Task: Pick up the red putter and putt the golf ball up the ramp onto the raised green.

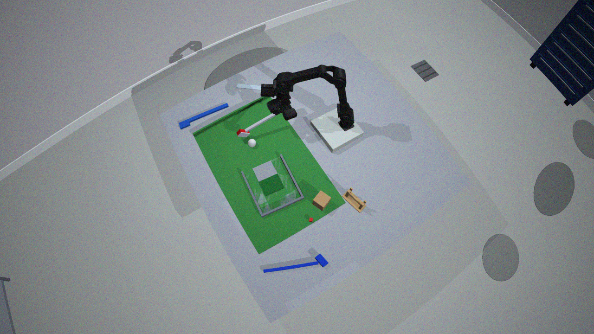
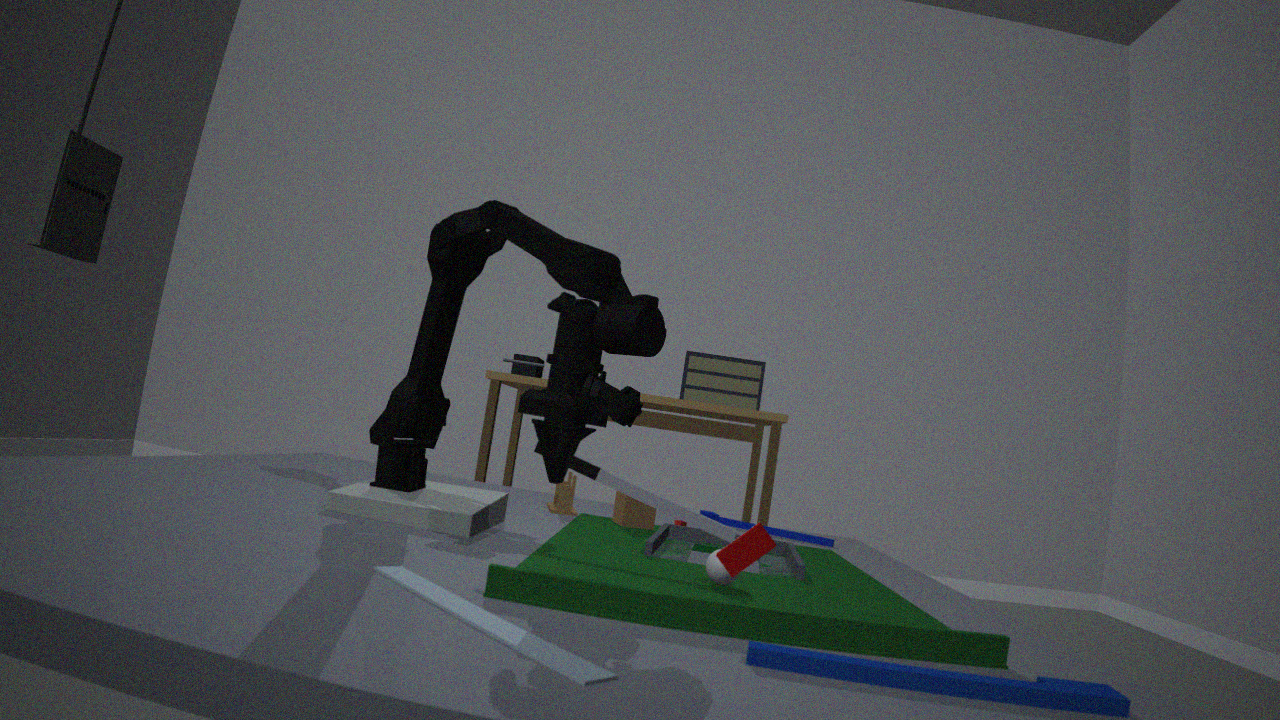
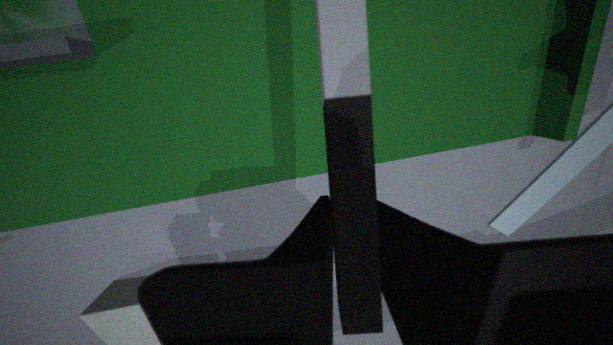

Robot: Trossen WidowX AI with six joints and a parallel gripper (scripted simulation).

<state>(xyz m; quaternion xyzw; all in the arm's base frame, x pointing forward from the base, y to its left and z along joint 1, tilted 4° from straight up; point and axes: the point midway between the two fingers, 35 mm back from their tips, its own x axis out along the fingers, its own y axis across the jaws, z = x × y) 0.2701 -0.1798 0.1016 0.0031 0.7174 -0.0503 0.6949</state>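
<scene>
The red putter is 120 mm ahead of my gripper tip and 10 mm below it. From my gripper tip the other things lie so: red marker 150 mm ahead, 530 mm to the left, 80 mm below; then tan box 60 mm ahead, 480 mm to the left, 60 mm below; then white golf ball 210 mm ahead, 40 mm to the left, 70 mm below.
</scene>
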